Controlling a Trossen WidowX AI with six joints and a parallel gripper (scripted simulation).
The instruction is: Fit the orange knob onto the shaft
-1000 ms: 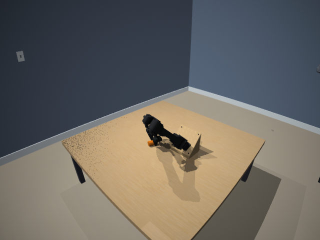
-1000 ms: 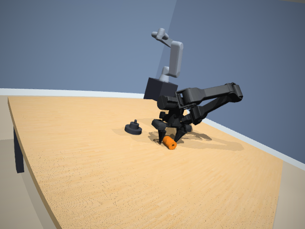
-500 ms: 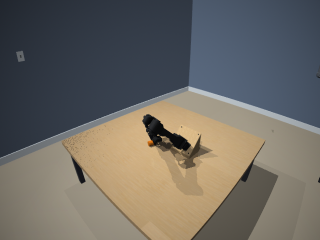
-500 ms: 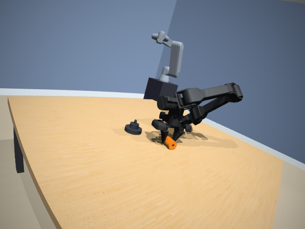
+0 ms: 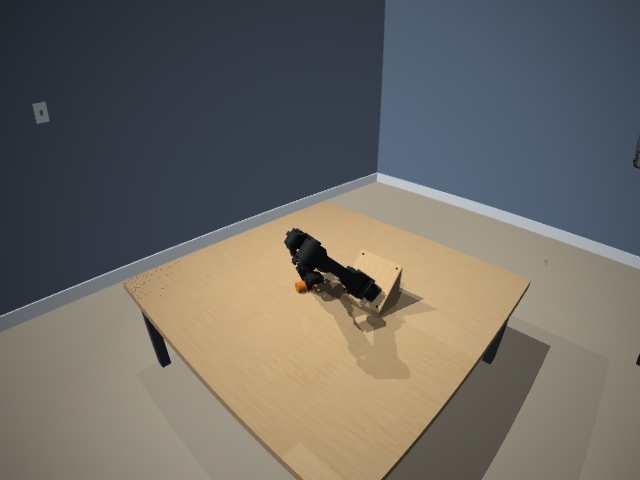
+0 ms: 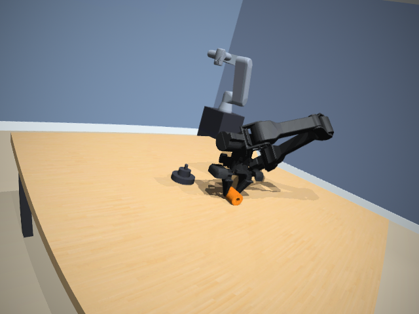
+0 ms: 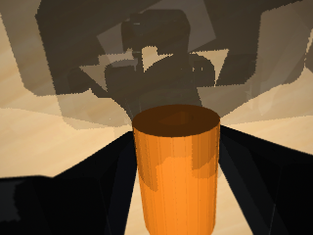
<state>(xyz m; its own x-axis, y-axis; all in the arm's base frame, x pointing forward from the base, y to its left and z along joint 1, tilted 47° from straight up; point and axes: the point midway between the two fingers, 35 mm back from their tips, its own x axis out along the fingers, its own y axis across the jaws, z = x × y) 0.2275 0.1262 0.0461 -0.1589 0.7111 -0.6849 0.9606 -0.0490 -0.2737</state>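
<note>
The orange knob is 2 cm to the left of my gripper tip and 1 cm above it. From my gripper tip the other things lie so: dark round pedestal (16 cm to the right, 8 cm ahead, 2 cm above).
</note>
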